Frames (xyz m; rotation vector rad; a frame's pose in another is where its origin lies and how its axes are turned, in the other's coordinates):
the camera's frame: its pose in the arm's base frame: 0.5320 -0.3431 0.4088 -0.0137 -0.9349 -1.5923
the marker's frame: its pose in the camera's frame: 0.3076 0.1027 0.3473 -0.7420 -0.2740 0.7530
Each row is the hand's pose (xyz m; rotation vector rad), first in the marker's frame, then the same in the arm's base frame.
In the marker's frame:
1: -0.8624 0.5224 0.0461 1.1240 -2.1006 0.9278
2: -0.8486 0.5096 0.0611 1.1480 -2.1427 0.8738
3: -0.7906 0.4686 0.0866 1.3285 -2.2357 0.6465
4: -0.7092 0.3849 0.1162 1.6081 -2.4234 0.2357
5: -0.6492 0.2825 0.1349 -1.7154 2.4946 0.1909
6: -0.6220 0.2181 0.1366 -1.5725 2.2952 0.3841
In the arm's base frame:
1: 0.4887 0.1621 0.0192 -0.7449 -1.6626 1.3179
2: 0.4862 0.1658 0.0428 -0.7298 -1.7242 1.3214
3: 0.4789 0.1515 0.1166 -0.5717 -1.9554 1.2971
4: 0.4441 0.1245 0.2287 -0.2803 -2.3465 1.3014
5: 0.3816 0.0995 0.3282 0.0408 -2.7283 1.3977
6: 0.3359 0.0815 0.3780 -0.2261 2.6445 -1.3537

